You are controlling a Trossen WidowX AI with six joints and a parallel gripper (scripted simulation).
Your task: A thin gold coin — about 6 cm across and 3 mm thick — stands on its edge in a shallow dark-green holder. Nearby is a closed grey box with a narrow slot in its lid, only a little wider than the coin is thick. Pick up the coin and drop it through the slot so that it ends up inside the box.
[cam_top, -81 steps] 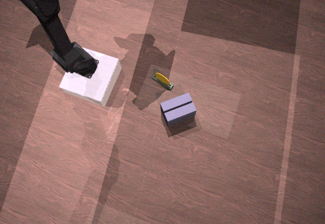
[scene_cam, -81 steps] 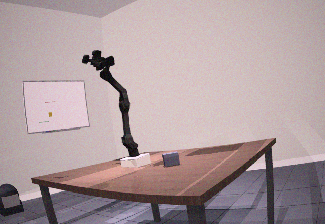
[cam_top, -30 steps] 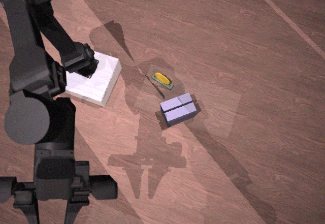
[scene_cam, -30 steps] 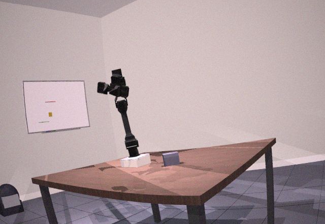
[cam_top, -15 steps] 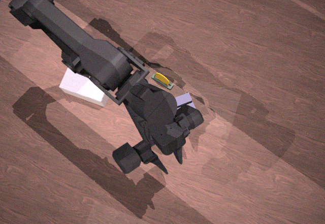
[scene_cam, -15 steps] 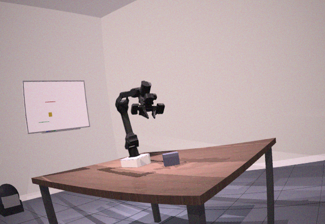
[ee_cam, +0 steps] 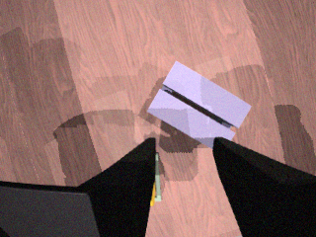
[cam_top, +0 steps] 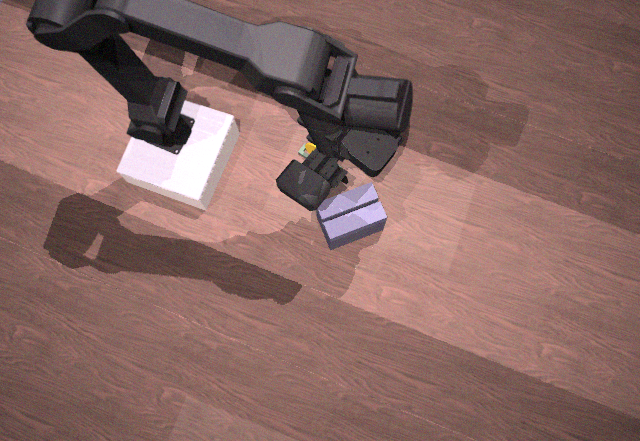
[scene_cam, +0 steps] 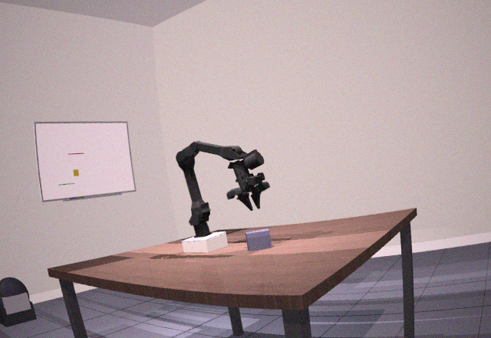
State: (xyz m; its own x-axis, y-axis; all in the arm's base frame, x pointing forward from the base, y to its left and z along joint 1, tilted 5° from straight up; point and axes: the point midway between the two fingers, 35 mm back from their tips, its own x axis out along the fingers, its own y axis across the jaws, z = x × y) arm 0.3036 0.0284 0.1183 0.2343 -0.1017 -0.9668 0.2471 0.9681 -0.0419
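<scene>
My gripper tip is now 8 cm past the gold coin, 5 cm to the right of it and 13 cm above it.
</scene>
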